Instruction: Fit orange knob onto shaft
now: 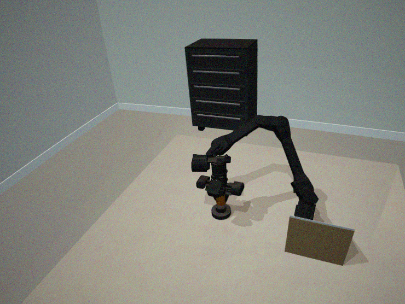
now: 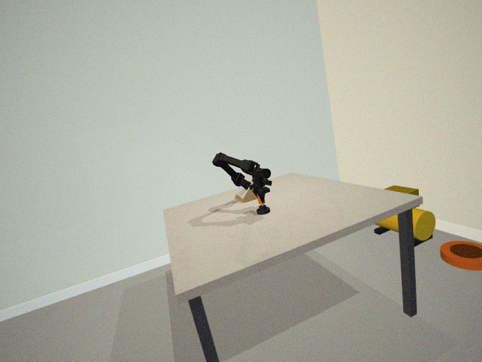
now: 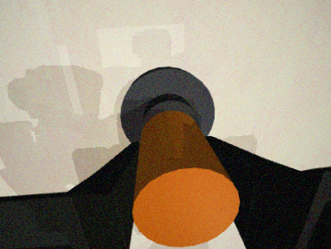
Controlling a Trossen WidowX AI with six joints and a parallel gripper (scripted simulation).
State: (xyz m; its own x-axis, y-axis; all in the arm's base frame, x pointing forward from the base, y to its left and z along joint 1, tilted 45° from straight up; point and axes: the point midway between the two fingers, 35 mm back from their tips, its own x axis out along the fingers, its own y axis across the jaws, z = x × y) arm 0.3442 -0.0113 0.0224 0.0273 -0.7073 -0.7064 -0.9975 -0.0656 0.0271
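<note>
The orange knob lies 3 cm above my gripper tip. The rest, counted from my gripper tip: dark round pedestal: 4 cm below.
</note>
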